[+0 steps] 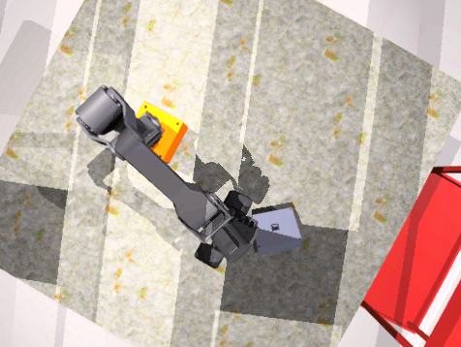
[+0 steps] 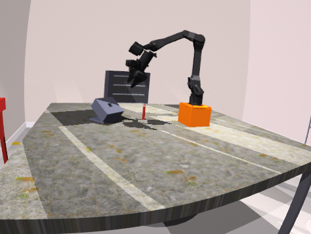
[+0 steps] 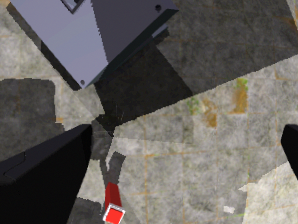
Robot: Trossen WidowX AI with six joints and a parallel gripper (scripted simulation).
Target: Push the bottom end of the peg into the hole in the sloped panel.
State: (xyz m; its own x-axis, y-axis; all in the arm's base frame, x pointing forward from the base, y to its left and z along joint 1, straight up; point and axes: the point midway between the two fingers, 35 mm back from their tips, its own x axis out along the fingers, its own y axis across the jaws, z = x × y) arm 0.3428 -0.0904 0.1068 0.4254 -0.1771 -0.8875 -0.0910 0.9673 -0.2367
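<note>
My gripper tip is 12 cm above the red square peg, 9 cm past it and 2 cm to the right of it. From my gripper tip the other things lie so: panel 12 cm below, 11 cm ahead, 7 cm to the left.
</note>
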